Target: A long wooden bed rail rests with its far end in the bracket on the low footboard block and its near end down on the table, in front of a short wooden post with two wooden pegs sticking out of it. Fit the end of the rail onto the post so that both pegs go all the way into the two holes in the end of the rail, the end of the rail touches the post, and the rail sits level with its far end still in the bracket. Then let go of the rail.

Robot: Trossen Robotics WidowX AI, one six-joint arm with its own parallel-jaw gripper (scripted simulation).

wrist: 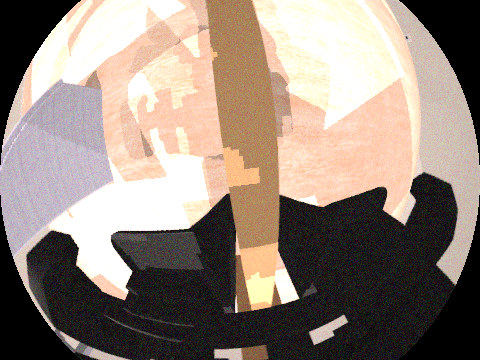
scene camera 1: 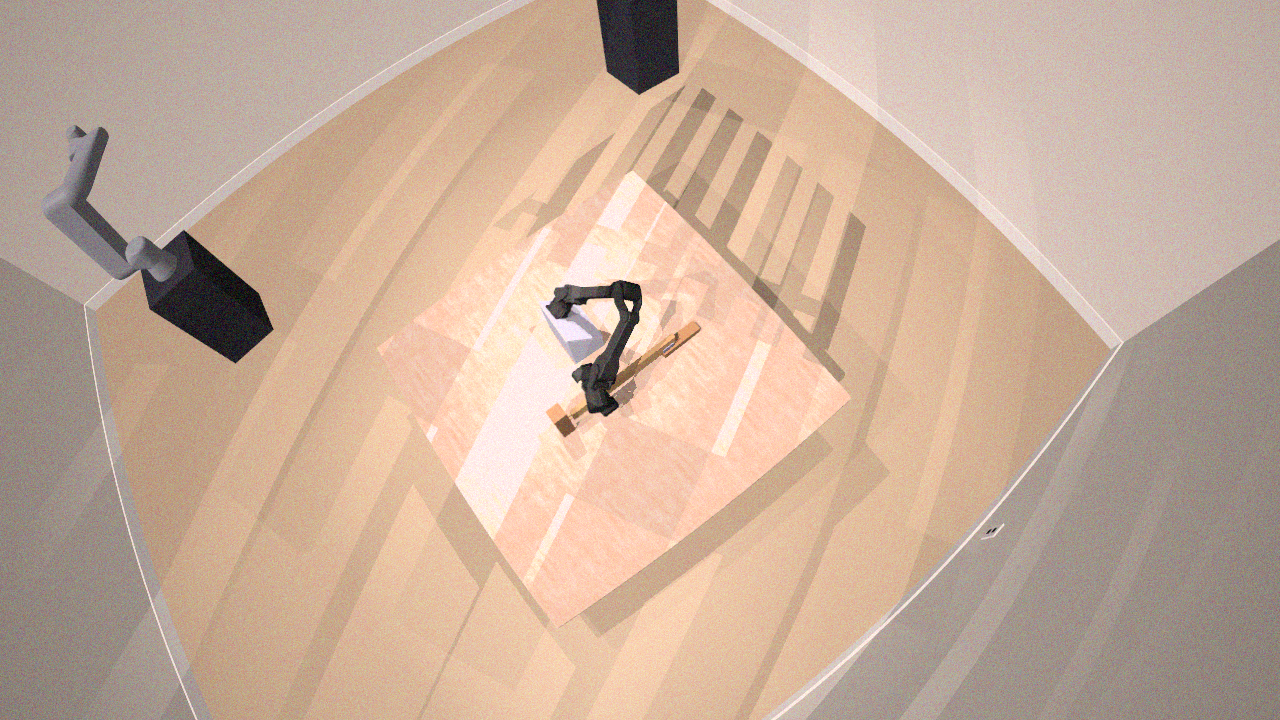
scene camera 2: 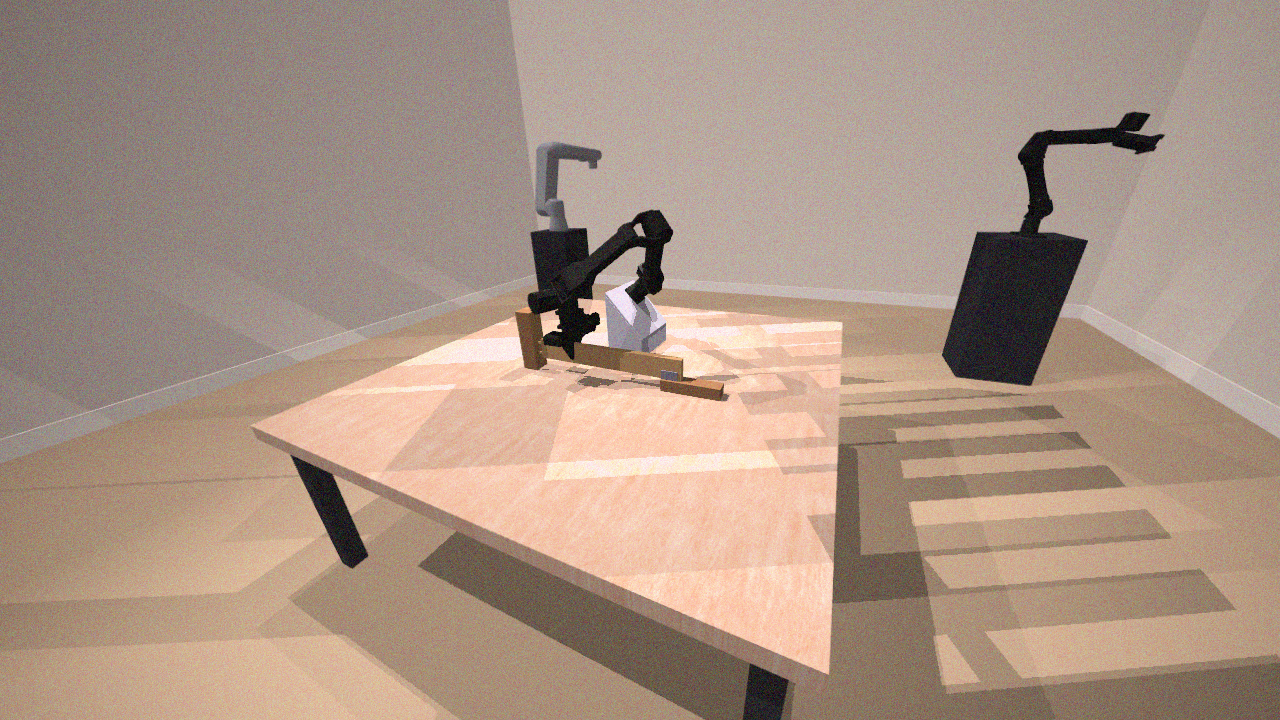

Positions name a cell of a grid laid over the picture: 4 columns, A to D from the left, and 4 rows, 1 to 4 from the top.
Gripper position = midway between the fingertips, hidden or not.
Observation:
I see my gripper (scene camera 2: B2) and a wooden rail (scene camera 2: C3).
The wooden rail also shows in the wrist view (wrist: C2) and in scene camera 1 (scene camera 1: C2). My gripper also shows in the wrist view (wrist: C3).

